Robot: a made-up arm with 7 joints.
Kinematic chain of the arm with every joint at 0, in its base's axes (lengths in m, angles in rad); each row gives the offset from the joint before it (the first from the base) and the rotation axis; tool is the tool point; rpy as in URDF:
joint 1: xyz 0 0 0.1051 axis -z
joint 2: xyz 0 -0.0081 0.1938 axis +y
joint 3: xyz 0 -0.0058 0.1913 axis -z
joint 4: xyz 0 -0.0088 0.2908 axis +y
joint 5: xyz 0 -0.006 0.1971 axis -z
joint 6: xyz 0 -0.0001 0.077 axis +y
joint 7: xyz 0 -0.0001 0.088 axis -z
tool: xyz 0 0 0 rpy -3.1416 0 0
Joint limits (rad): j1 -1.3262..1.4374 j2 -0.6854..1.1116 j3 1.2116..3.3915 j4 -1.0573..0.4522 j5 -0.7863..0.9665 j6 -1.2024..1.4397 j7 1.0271..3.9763
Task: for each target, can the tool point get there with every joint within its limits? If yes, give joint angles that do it. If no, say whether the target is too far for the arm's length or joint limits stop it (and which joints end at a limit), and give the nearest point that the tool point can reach.
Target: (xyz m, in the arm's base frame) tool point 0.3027 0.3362 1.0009
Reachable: yes | joints -0.8104 0.5855 1.4188 -0.1939 -0.1949 0.4929 2.7198
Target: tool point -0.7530 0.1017 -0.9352
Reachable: no: too far | nearest point -0.0120 0.6351 0.3240 | short by 1.555 m
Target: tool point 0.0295 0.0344 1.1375
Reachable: yes | joints -0.5922 0.0411 2.3198 -0.1491 -0.1432 0.3279 2.0686
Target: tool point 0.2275 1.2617 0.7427
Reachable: no: too far | nearest point 0.1630 0.7630 0.6070 | short by 0.521 m
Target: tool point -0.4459 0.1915 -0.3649
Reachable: no: joint limits stop it (at a limit: joint 1, joint 2, joint 4, joint 6) | nearest point -0.0225 0.6343 0.3307 | short by 0.927 m
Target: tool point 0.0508 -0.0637 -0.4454
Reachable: no: joint limits stop it (at a limit: joint 2, joint 4, joint 6) | nearest point 0.3983 -0.4995 0.2722 | short by 0.909 m
